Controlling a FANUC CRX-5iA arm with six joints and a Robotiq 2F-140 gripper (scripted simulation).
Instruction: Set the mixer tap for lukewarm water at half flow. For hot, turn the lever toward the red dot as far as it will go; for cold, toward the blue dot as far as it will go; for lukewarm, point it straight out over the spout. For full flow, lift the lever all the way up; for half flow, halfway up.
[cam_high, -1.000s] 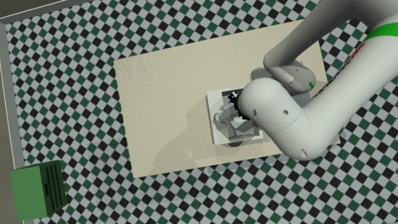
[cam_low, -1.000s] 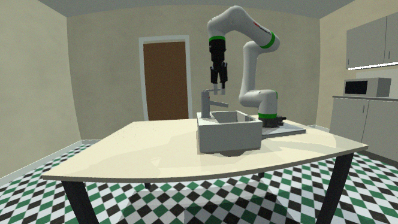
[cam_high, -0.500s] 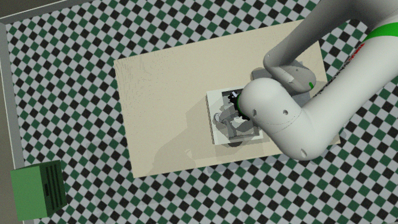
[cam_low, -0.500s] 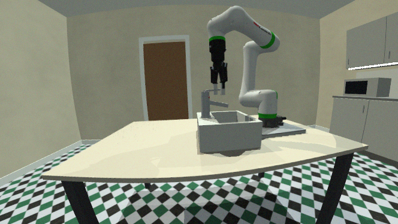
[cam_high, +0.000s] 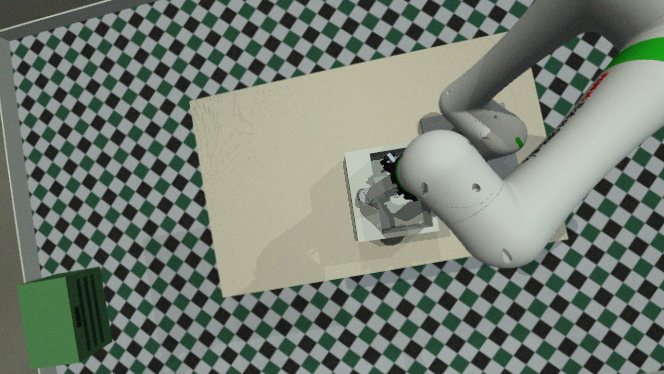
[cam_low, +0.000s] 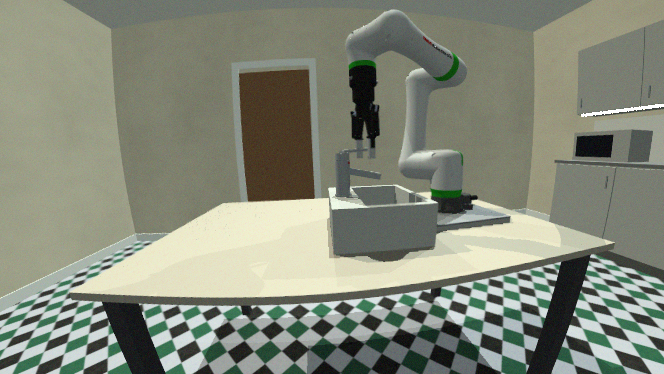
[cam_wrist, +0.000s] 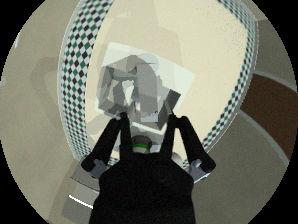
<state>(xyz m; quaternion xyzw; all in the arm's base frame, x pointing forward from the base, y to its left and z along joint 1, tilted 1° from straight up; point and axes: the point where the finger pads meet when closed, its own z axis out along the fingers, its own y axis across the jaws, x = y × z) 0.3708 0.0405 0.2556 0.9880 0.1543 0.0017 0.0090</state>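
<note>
The lever lies 30 mm ahead of my hand and 10 mm to the left of it. Also, from my hand: grey mixer tap 60 mm ahead, 20 mm to the left, 50 mm below; sink basin 30 mm behind, 40 mm to the left, 240 mm below.
</note>
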